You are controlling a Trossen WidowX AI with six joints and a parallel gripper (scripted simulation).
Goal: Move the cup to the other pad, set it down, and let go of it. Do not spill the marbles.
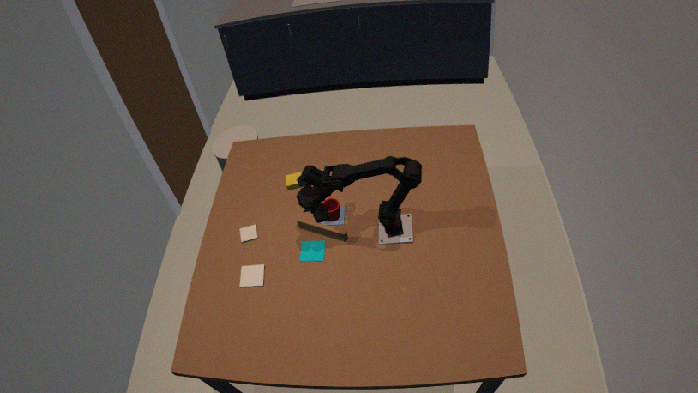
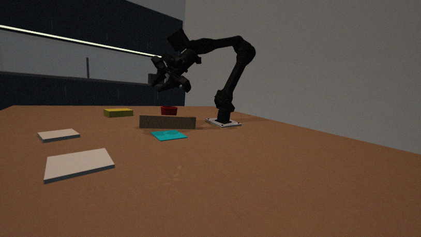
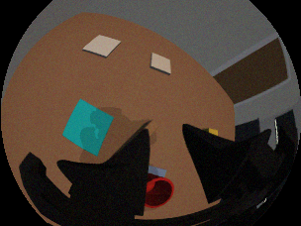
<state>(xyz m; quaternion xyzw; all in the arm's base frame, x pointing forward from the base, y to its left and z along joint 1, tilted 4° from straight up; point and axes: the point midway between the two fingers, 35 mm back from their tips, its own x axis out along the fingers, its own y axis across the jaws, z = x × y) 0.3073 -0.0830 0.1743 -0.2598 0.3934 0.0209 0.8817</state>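
Now: the red cup 100 mm behind my gripper tip, 60 mm to the right of it and 120 mm below it. The rest, counted from my gripper tip: teal pad (100 mm to the left, 160 mm below); low wooden bar (50 mm behind, 20 mm to the left, 140 mm below).
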